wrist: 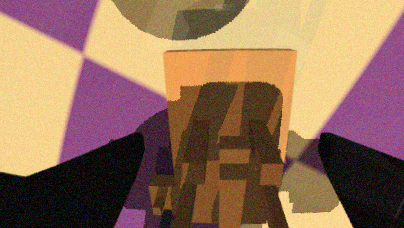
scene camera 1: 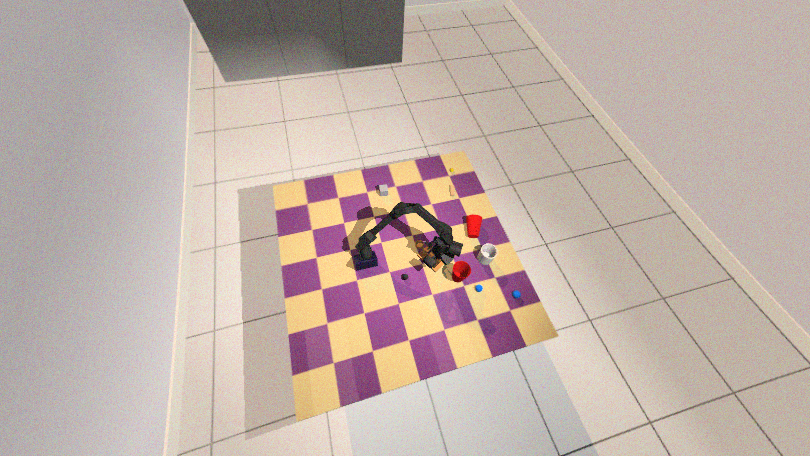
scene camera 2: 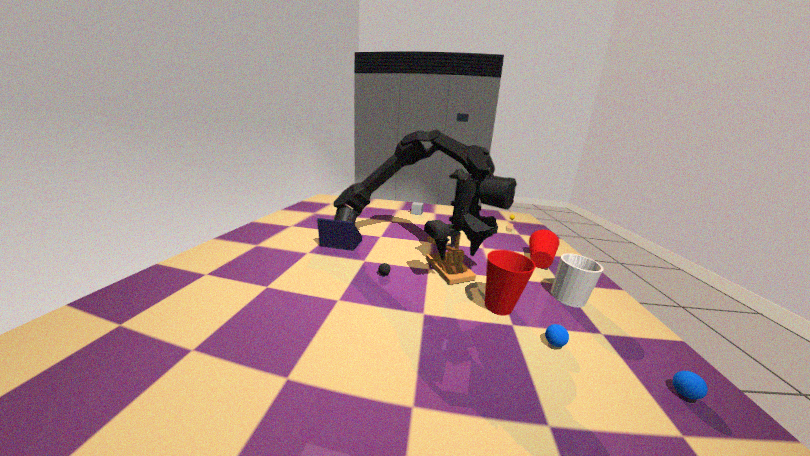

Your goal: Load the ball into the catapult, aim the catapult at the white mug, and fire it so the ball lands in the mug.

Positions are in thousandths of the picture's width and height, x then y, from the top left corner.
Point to a white mug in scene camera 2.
At 712, 606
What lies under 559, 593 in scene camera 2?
A wooden catapult.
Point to a red cup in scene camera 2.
627, 600
